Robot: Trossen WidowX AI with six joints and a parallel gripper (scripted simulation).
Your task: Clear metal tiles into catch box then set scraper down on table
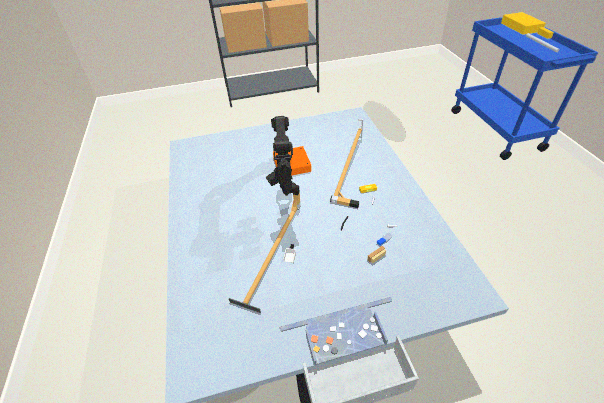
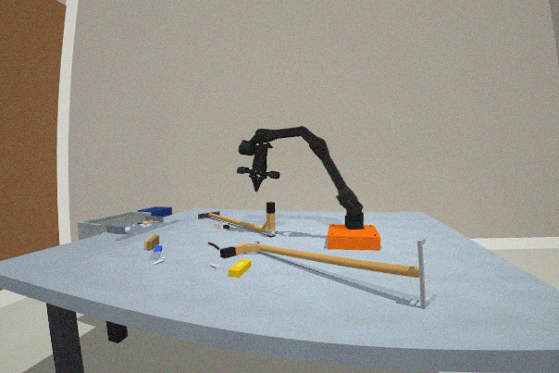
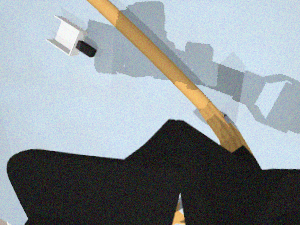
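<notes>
Right now the scraper is 120 mm ahead of my gripper tip, 130 mm to the right of it and 120 mm below it. The rest, counted from my gripper tip: white-and-black piece 170 mm ahead, 70 mm to the right, 180 mm below; wooden block 370 mm ahead, 260 mm to the left, 170 mm below; black curved strip 130 mm ahead, 230 mm to the left, 180 mm below.
</notes>
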